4 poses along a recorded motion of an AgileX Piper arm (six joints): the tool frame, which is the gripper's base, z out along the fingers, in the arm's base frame.
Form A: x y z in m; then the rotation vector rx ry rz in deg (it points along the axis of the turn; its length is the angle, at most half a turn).
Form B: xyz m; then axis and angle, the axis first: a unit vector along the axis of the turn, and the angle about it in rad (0 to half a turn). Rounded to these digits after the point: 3 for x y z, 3 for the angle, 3 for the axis.
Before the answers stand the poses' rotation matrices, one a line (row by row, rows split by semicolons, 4 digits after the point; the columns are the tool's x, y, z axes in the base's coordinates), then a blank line. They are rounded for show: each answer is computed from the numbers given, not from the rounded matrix.
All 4 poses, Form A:
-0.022, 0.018, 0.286, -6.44, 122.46, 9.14
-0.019, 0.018, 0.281, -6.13, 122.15, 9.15
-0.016, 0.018, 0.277, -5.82, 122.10, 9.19
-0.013, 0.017, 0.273, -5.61, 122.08, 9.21
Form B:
-0.5400 -0.1429 0.8295; -0.0182 0.9872 0.1582; -0.8415 0.0704 -0.5357
-0.5356 -0.1395 0.8329; -0.0138 0.9876 0.1565; -0.8444 0.0723 -0.5309
-0.5351 -0.1359 0.8338; -0.0096 0.9879 0.1549; -0.8448 0.0749 -0.5299
-0.5349 -0.1335 0.8343; -0.0068 0.9881 0.1537; -0.8449 0.0766 -0.5294

-0.022, 0.018, 0.286, -0.052, 0.996, 0.074, 2.146
-0.019, 0.018, 0.281, -0.050, 0.996, 0.075, 2.141
-0.016, 0.018, 0.277, -0.047, 0.996, 0.075, 2.139
-0.013, 0.017, 0.273, -0.046, 0.996, 0.075, 2.139

